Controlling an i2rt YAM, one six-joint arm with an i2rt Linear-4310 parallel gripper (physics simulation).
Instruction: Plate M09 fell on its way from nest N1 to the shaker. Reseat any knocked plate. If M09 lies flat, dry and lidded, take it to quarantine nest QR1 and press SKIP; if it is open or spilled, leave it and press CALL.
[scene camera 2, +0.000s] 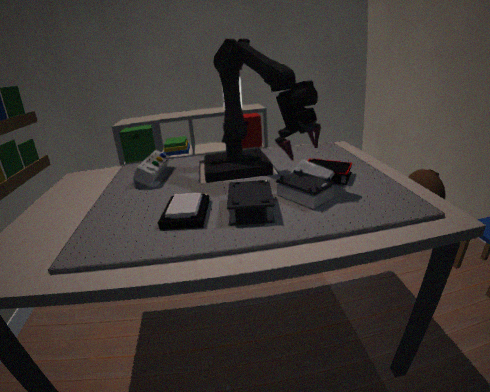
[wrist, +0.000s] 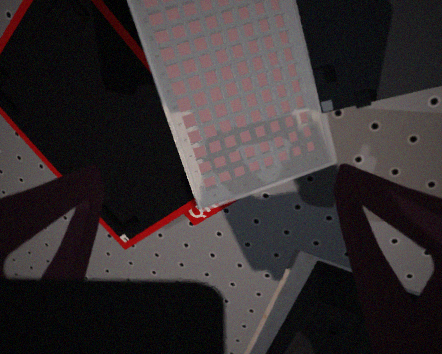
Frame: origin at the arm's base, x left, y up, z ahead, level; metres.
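Where they show: gripper, between the fingertips: (scene camera 2: 304, 153) (wrist: 219, 177); arm's base, origin of its link: (scene camera 2: 235, 159).
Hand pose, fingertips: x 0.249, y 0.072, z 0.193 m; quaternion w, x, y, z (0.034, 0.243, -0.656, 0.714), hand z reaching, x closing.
Observation:
Things, the pixels of their top centre, and the offset from my fingertips. "spot": a spot on its surface instead.
- red-edged black nest QR1, centre of its top: (wrist: 91, 127) (scene camera 2: 327, 164) dz -0.047, dx +0.089, dy -0.057 m
- button box, a spot on its surface: (scene camera 2: 151, 169) spot: dz -0.044, dx -0.546, dy -0.040 m
- white-topped plate, centre of its top: (scene camera 2: 184, 202) dz +0.193, dx -0.368, dy -0.064 m
- black nest, a spot on its surface: (scene camera 2: 168, 221) spot: dz +0.273, dx -0.394, dy -0.078 m
A plate with pink wells under a clear cover (scene camera 2: 316, 171) (wrist: 240, 95), apparently M09, lies across one side of the red-edged black nest QR1 (scene camera 2: 343, 175) (wrist: 55, 115), beside the shaker-like grey box with a dark top (scene camera 2: 312, 196) (wrist: 345, 45). It looks skewed to the nest and partly outside it; its tilt is hard to judge. I see no spilled liquid. QR1's label is partly covered by the plate. My gripper (scene camera 2: 301, 151) (wrist: 219, 177) is open and empty above the plate's near end. The button box (scene camera 2: 152, 170) stands at the left; its labels are unreadable.
A white-topped plate (scene camera 2: 186, 205) sits on a black nest (scene camera 2: 168, 221) at the front left. A dark raised stand (scene camera 2: 251, 193) stands in the middle. The arm's base (scene camera 2: 235, 166) is behind it. A shelf unit (scene camera 2: 190, 137) stands behind the table.

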